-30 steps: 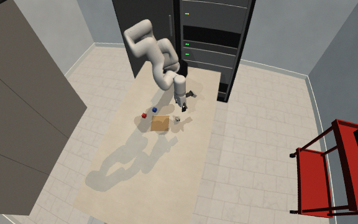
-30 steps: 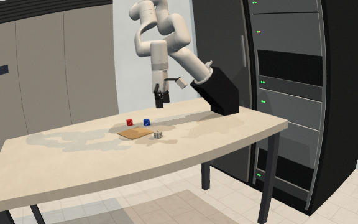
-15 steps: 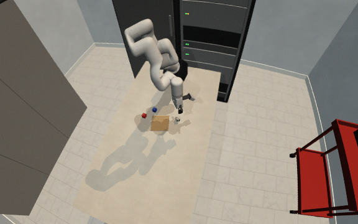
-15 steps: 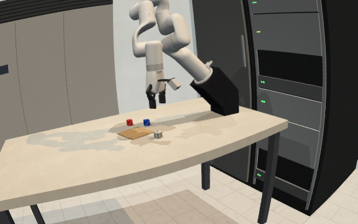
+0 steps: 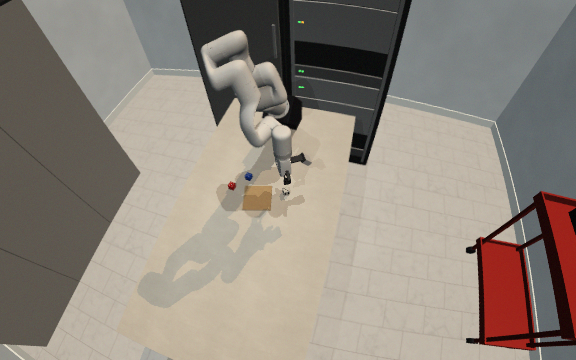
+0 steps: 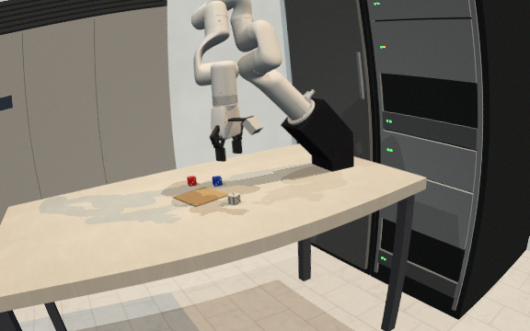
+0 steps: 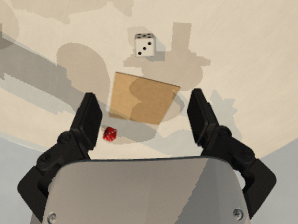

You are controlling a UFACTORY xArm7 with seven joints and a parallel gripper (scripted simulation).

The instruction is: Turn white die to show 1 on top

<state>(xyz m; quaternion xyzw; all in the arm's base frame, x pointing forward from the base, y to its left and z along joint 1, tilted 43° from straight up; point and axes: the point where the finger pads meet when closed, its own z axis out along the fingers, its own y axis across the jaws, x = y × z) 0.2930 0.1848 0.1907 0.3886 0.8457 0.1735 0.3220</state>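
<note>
My gripper is now 14 cm above the white die. Round my hand: red die: 26 cm to the right, 14 cm below, 9 cm ahead; blue die: 21 cm to the right, 14 cm below; brown mat: 15 cm below, 12 cm to the right, 9 cm ahead.
</note>
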